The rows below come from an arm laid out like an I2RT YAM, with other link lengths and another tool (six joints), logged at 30 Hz.
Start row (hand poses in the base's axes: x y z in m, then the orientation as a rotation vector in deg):
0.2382, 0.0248, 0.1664, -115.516, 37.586, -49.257
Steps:
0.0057, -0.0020, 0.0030, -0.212, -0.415, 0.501
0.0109, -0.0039, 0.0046, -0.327, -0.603, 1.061
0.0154, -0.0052, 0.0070, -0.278, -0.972, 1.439
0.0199, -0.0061, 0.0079, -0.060, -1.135, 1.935
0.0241, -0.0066, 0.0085, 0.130, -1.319, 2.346
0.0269, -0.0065, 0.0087, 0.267, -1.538, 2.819
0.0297, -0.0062, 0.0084, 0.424, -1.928, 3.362
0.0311, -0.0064, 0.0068, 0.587, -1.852, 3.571
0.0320, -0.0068, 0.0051, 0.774, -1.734, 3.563
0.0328, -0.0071, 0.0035, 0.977, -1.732, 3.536
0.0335, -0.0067, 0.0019, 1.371, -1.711, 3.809
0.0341, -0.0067, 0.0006, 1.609, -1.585, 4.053
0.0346, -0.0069, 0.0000, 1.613, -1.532, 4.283
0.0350, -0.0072, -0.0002, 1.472, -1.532, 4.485
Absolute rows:
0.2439, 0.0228, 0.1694, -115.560, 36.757, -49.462
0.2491, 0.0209, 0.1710, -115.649, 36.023, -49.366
0.2536, 0.0196, 0.1734, -115.461, 35.432, -49.471
0.2581, 0.0187, 0.1743, -115.255, 34.886, -49.226
0.2623, 0.0182, 0.1749, -115.047, 34.410, -49.066
0.2651, 0.0183, 0.1751, -114.875, 33.832, -48.927
0.2679, 0.0186, 0.1748, -114.599, 33.094, -48.898
0.2693, 0.0184, 0.1732, -114.527, 32.968, -48.624
0.2702, 0.0180, 0.1715, -114.426, 33.102, -48.427
0.2710, 0.0177, 0.1699, -114.244, 33.196, -48.344
0.2717, 0.0181, 0.1683, -113.946, 33.046, -47.973
0.2723, 0.0181, 0.1670, -113.840, 32.935, -47.596
0.2728, 0.0179, 0.1664, -113.898, 32.724, -47.408
0.2732, 0.0176, 0.1662, -114.051, 32.467, -47.356

